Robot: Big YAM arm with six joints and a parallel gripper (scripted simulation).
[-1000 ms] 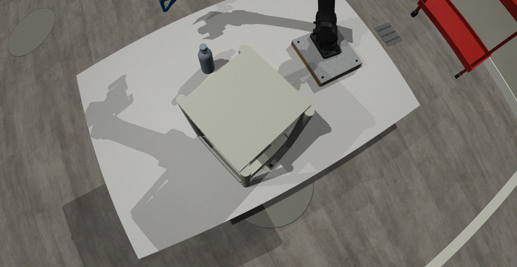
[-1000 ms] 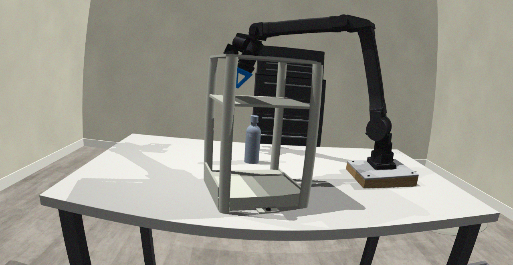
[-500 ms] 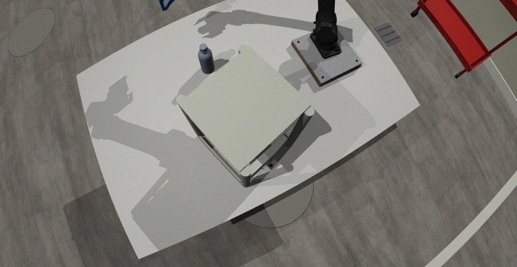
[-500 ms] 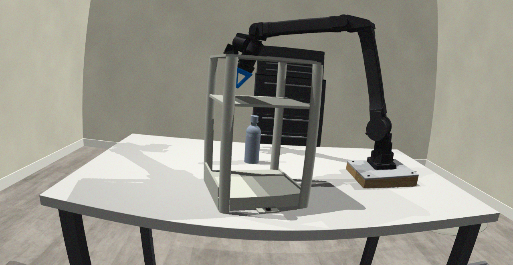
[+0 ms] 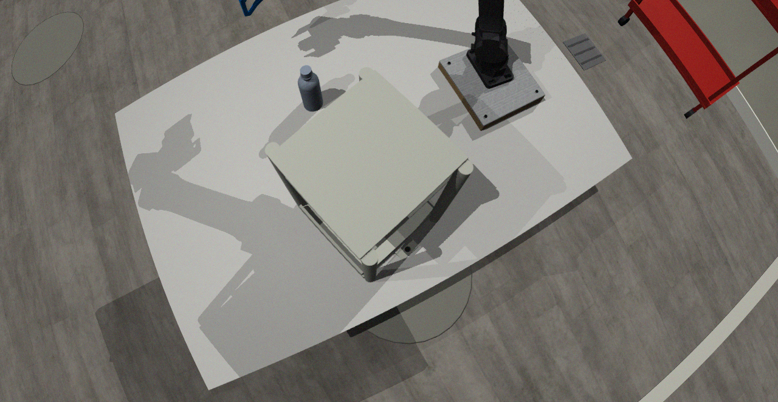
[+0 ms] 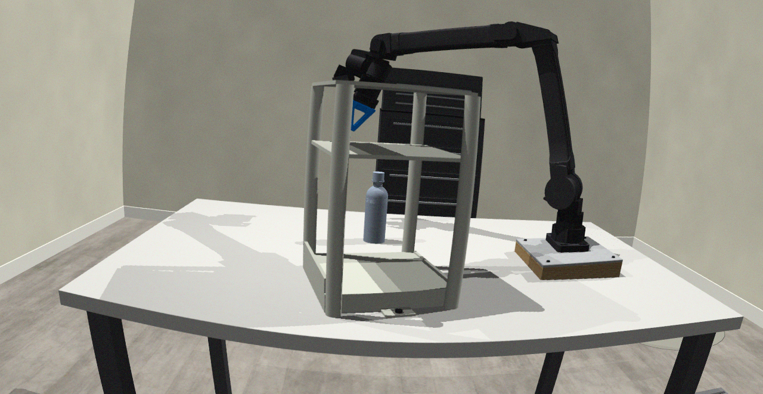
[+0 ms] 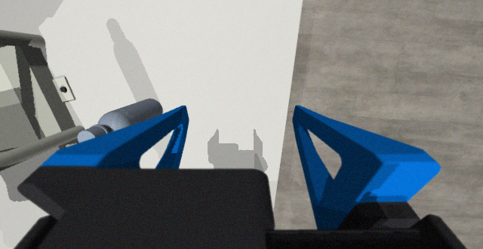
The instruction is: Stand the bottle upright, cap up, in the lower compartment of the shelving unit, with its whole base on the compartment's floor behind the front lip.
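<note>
Right now the grey bottle is 20 cm to the left of my hand, 15 cm below it and 9 cm behind it. The rest, counted from my hand: shelving unit: 51 cm to the left, 11 cm behind, 7 cm below.
</note>
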